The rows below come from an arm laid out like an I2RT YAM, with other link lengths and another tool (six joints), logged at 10 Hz.
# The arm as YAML. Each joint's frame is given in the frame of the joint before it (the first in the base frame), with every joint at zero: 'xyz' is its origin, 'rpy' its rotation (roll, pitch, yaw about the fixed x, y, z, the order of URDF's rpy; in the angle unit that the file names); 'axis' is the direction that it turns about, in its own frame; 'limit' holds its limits. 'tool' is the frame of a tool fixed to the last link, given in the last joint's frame.
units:
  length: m
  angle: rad
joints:
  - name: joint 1
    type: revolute
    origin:
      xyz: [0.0, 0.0, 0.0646]
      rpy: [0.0, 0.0, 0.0]
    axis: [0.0, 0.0, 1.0]
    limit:
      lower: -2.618
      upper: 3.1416
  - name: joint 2
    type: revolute
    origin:
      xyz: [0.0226, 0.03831, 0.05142]
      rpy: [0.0, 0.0, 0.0]
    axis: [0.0, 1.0, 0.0]
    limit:
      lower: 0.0
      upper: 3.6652
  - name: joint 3
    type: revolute
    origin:
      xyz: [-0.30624, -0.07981, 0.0]
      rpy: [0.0, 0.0, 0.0]
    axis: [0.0, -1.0, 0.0]
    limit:
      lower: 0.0
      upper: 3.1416
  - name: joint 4
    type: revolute
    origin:
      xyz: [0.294, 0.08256, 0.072]
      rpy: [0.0, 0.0, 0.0]
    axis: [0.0, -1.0, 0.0]
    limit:
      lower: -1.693
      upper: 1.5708
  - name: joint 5
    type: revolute
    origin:
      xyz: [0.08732, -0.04, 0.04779]
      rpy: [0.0, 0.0, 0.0]
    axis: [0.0, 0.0, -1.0]
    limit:
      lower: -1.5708
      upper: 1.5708
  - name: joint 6
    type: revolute
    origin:
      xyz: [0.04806, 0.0, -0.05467]
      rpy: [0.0, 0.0, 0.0]
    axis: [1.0, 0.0, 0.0]
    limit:
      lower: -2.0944
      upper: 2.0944
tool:
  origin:
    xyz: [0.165, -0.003, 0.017]
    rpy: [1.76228, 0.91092, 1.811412]
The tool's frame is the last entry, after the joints.
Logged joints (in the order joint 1, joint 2, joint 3, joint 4, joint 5, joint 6), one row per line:
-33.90, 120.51, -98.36, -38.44, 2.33, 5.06
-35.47, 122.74, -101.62, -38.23, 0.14, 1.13
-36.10, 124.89, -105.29, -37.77, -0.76, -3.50
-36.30, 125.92, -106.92, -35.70, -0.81, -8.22
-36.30, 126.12, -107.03, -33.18, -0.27, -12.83
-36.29, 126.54, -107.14, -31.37, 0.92, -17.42
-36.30, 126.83, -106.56, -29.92, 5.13, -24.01
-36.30, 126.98, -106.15, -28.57, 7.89, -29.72
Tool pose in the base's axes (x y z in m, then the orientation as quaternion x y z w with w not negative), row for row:
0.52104, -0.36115, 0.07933, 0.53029, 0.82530, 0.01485, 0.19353
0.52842, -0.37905, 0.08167, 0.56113, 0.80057, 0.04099, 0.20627
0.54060, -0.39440, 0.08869, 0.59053, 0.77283, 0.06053, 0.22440
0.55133, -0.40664, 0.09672, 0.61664, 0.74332, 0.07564, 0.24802
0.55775, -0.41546, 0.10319, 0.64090, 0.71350, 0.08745, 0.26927
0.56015, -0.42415, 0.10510, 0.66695, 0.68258, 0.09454, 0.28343
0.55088, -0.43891, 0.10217, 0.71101, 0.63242, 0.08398, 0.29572
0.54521, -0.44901, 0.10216, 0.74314, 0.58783, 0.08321, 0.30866
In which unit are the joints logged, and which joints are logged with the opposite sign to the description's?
The joints are logged in degrees. Opposite sign: joint 3, joint 6.
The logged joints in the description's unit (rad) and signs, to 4 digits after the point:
-0.5917, 2.1033, 1.7167, -0.6709, 0.0407, -0.0883
-0.6191, 2.1422, 1.7736, -0.6672, 0.0024, -0.0197
-0.6301, 2.1797, 1.8377, -0.6592, -0.0133, 0.0611
-0.6336, 2.1977, 1.8661, -0.6231, -0.0141, 0.1435
-0.6336, 2.2012, 1.8680, -0.5791, -0.0047, 0.2239
-0.6334, 2.2085, 1.8699, -0.5475, 0.0161, 0.3040
-0.6336, 2.2136, 1.8598, -0.5222, 0.0895, 0.4191
-0.6336, 2.2162, 1.8527, -0.4986, 0.1377, 0.5187

